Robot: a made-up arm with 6 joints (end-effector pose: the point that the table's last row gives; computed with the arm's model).
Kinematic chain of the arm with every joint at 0, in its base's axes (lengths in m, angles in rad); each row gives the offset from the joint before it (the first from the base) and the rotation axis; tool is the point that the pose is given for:
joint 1: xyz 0 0 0.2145 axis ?
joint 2: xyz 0 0 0 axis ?
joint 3: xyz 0 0 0.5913 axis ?
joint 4: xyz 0 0 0 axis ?
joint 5: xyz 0.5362 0 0 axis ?
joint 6: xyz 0 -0.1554 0 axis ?
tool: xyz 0 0 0
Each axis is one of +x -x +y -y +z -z.
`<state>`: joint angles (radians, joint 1 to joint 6).
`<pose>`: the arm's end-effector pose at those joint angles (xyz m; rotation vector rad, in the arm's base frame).
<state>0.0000 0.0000 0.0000 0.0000 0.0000 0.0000</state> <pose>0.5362 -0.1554 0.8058 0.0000 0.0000 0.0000</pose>
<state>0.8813 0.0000 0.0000 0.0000 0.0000 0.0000</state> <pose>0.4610 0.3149 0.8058 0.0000 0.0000 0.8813</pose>
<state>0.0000 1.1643 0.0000 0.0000 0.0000 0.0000</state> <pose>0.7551 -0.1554 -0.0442 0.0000 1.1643 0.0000</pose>
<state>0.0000 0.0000 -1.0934 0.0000 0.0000 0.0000</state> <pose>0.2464 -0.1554 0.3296 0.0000 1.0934 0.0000</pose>
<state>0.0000 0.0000 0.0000 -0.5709 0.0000 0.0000</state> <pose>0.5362 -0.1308 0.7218 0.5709 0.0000 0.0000</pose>
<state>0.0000 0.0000 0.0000 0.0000 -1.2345 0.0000</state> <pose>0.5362 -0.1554 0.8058 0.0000 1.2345 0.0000</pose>
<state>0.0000 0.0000 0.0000 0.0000 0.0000 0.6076</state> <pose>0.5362 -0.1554 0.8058 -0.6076 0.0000 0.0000</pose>
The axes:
joint 1: +z
joint 2: +y
joint 3: -y
joint 4: -x
joint 5: -y
joint 6: -x

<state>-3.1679 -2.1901 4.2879 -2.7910 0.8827 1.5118</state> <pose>-0.0587 -0.1445 -0.0773 -0.4091 1.5139 1.9539</pose>
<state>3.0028 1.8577 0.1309 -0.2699 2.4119 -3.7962</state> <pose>-0.4179 0.2096 -0.4761 -0.1735 -2.3153 0.5495</pose>
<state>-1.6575 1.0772 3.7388 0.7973 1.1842 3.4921</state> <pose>-0.1076 0.0156 0.6436 -1.1946 -0.0181 0.8254</pose>
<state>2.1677 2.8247 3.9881 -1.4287 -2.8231 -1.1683</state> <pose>-0.2842 0.4573 0.0840 -1.9972 1.2487 1.7630</pose>
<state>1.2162 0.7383 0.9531 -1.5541 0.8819 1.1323</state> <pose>0.3340 0.8946 0.6143 0.6126 -0.0478 0.3549</pose>
